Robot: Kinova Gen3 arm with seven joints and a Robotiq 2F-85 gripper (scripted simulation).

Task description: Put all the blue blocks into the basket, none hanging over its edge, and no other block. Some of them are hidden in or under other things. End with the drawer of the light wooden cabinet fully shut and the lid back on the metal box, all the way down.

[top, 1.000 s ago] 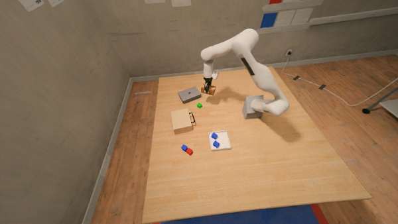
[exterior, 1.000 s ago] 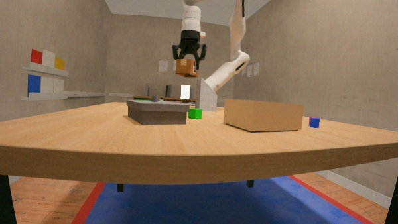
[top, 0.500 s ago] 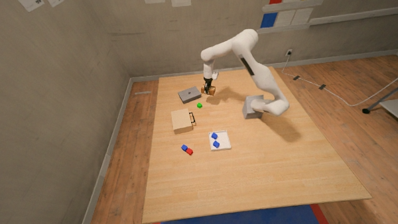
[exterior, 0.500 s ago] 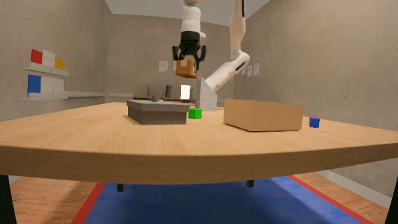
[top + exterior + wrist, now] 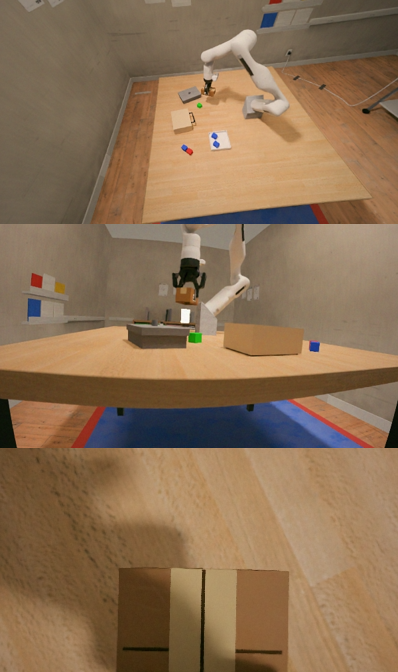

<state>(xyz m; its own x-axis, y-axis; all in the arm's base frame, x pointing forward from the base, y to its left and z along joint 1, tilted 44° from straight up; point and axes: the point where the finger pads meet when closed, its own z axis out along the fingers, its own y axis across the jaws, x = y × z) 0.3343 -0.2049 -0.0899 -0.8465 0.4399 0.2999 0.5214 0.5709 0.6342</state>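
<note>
My gripper is now 150 mm above the green block, 90 mm short of it and 10 mm to the right of it. Also, from my hand: brown cardboard box: right at my hand; then grey lid: 150 mm ahead, 130 mm to the right, 120 mm below; then metal box: 150 mm below, 150 mm ahead, 130 mm to the right.
</note>
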